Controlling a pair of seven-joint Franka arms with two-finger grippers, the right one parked.
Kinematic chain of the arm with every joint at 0, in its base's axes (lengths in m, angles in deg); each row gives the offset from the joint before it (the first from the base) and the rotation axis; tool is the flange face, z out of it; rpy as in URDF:
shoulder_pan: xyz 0 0 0.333 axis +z
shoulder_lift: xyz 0 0 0 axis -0.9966 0.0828 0
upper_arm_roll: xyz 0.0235 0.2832 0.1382 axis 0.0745 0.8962 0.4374
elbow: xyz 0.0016 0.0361 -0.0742 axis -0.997 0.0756 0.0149
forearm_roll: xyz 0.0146 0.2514 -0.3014 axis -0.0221 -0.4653 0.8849
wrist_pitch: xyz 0 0 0 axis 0.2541 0.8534 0.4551
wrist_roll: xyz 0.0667 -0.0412 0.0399 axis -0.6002 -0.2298 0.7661
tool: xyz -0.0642 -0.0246 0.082 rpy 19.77 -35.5 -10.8
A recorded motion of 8 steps. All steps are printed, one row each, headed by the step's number.
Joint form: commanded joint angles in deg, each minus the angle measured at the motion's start. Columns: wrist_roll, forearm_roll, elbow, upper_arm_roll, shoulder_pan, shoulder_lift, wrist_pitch.
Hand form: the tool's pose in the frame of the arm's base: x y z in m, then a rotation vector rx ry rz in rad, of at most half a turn. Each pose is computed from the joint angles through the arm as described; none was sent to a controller.
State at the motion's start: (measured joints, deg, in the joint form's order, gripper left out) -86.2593 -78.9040 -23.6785 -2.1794 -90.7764 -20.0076 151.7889
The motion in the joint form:
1: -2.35 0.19 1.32 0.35 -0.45 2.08 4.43
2: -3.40 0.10 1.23 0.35 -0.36 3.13 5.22
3: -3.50 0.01 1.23 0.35 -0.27 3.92 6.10
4: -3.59 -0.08 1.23 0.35 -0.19 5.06 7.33
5: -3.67 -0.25 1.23 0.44 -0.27 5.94 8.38
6: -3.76 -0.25 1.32 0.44 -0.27 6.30 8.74
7: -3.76 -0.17 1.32 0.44 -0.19 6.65 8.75
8: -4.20 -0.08 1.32 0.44 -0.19 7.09 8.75
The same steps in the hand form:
1: 0.7675 -0.0893 0.3302 2.5991 1.5831 0.1295
2: 0.7691 -0.0881 0.3182 2.5854 1.6097 0.1260
3: 0.7704 -0.0869 0.3091 2.5830 1.6134 0.1292
4: 0.7720 -0.0859 0.2958 2.5808 1.6168 0.1323
5: 0.7731 -0.0861 0.2857 2.5815 1.6170 0.1392
6: 0.7731 -0.0861 0.2807 2.5810 1.6196 0.1373
7: 0.7729 -0.0850 0.2759 2.5819 1.6241 0.1292
8: 0.7724 -0.0850 0.2700 2.5781 1.6371 0.1183

